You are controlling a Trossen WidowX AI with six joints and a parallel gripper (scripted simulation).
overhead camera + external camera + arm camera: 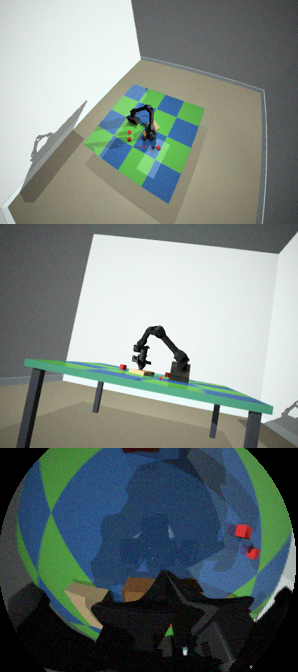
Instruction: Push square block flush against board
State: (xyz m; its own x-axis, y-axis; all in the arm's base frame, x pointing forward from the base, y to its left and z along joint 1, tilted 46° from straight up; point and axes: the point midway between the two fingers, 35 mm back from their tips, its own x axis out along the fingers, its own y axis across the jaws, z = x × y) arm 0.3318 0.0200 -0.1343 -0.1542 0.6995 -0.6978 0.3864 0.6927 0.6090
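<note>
Now: gripper tip 6 cm past the brown square block, 2 cm to the right of it and 1 cm below it. Round my gripper tip: pale tan board (5 cm behind, 17 cm to the left, 1 cm above).
</note>
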